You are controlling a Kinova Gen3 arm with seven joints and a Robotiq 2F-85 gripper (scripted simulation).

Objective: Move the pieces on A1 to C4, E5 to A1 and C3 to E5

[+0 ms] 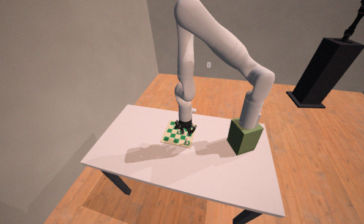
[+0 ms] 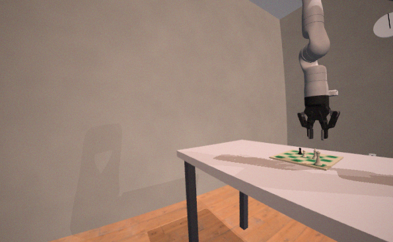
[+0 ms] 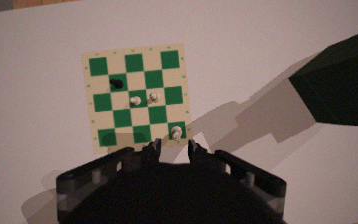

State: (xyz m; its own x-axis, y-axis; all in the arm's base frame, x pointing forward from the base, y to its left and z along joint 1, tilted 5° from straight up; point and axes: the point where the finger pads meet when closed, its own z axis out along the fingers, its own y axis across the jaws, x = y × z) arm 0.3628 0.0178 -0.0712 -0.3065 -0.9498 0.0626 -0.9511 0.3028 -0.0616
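The tall white piece lies 9 cm below my hand. The rest, counted from my hand: black pawn: 13 cm to the right, 10 cm below, 9 cm ahead; then chessboard: 12 cm below, 9 cm to the right, 6 cm ahead.
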